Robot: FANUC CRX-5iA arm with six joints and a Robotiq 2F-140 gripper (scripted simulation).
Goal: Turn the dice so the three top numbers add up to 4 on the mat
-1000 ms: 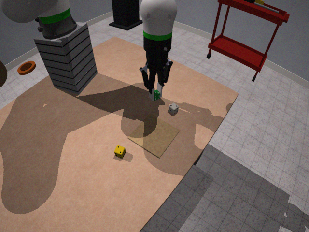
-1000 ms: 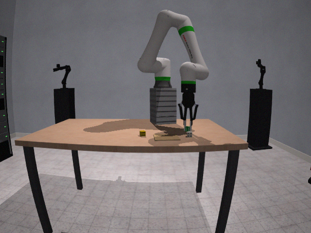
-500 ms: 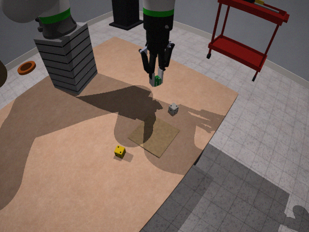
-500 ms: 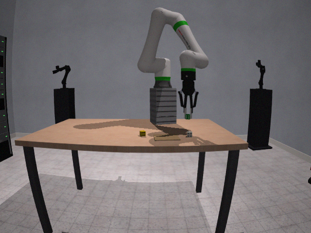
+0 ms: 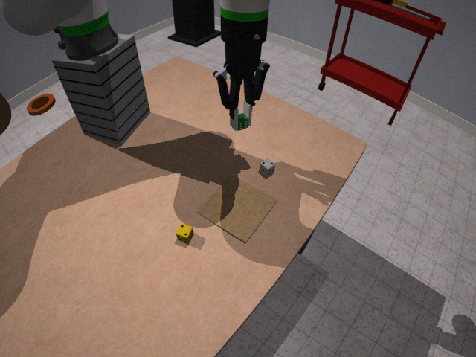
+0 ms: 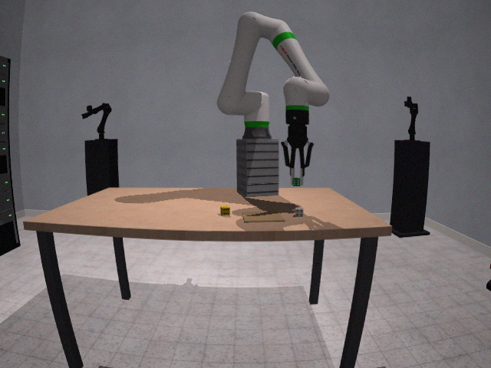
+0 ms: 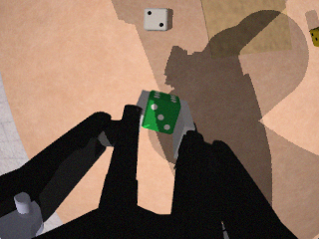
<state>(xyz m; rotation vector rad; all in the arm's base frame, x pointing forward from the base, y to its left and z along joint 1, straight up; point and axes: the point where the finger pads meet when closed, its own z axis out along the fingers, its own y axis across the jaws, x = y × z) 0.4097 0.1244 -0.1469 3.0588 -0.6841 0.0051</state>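
Now: the white die 9 cm ahead of my hand, 1 cm to the right of it and 12 cm below it. Round my hand: green die 2 cm below; yellow die 5 cm ahead, 28 cm to the right, 12 cm below; tan mat 10 cm ahead, 15 cm to the right, 13 cm below.
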